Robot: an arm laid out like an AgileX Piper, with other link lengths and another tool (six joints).
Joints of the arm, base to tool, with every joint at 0 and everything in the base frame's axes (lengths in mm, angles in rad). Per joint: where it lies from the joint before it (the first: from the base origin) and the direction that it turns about. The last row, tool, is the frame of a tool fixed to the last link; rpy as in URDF.
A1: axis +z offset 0 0 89.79
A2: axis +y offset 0 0 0
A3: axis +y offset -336.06 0 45.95
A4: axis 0.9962 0 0.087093 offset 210.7 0 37.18
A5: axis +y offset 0 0 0
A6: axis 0.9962 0 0.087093 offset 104.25 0 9.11
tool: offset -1.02 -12 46.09 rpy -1.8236 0.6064 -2.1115
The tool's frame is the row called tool.
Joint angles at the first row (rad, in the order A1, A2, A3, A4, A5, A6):
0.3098 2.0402 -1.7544 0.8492 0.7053 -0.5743
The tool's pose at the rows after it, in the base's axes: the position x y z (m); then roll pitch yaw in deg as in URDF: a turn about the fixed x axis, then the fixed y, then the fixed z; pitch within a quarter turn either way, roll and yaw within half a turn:
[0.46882 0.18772 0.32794 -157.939 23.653 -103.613]
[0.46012 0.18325 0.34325 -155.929 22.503 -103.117]
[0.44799 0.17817 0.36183 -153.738 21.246 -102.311]
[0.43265 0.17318 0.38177 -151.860 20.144 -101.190]
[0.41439 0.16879 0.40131 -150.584 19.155 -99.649]
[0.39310 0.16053 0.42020 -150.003 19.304 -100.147]
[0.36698 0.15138 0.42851 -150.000 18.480 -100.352]
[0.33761 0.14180 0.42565 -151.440 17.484 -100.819]
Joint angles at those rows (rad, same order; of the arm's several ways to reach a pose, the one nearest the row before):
0.3099 2.0041 -1.7544 0.8215 0.7077 -0.5625
0.3099 1.9667 -1.7544 0.7640 0.7148 -0.5299
0.3099 1.9200 -1.7544 0.7034 0.7324 -0.4979
0.3098 1.8674 -1.7543 0.6526 0.7639 -0.4726
0.3099 1.8119 -1.7544 0.6164 0.8118 -0.4569
0.3098 1.7429 -1.7327 0.5848 0.8363 -0.4145
0.3099 1.6596 -1.6591 0.5620 0.8486 -0.3997
0.3098 1.5671 -1.5425 0.5556 0.8529 -0.3960

